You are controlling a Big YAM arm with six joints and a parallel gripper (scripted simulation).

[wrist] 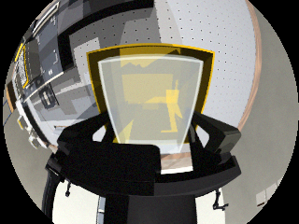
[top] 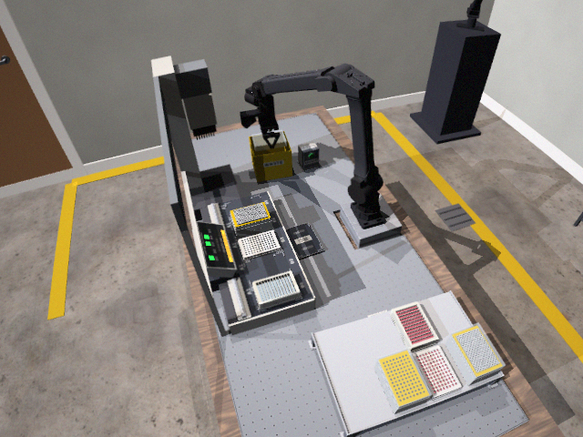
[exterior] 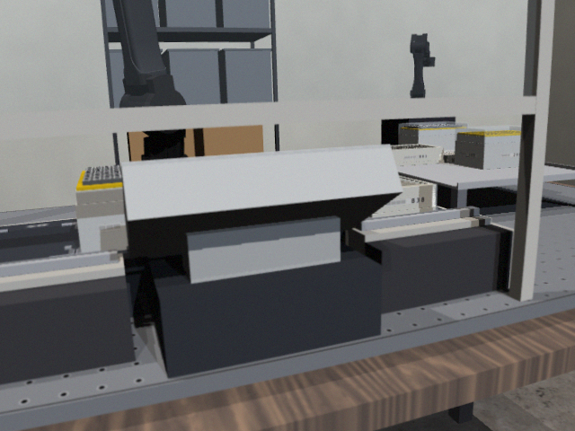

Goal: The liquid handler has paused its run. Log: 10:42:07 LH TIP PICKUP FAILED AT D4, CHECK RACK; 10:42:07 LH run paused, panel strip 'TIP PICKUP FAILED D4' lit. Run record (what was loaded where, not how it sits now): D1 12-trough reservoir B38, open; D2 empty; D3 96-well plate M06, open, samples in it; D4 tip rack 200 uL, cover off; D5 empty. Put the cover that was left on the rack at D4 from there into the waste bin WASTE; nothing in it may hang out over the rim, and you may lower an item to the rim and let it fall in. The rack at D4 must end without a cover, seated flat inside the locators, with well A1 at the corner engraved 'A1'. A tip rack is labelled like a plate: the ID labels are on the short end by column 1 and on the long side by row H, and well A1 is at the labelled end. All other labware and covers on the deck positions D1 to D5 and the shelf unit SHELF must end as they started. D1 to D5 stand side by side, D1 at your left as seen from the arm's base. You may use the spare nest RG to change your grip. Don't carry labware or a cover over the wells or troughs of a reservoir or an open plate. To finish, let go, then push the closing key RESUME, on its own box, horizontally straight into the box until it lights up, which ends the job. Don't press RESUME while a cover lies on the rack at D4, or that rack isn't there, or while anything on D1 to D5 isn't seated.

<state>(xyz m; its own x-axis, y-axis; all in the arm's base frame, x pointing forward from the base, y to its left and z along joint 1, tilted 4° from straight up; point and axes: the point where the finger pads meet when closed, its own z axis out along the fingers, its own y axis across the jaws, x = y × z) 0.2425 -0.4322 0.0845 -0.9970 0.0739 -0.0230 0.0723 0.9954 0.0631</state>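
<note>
Now: hand 10 mm below the clear cover. The rest, counted from my hand: pipetting head 250 mm ahead, 50 mm to the left, 240 mm above; yellow waste bin 110 mm below; resume box 150 mm behind, 50 mm to the left, 80 mm below.
</note>
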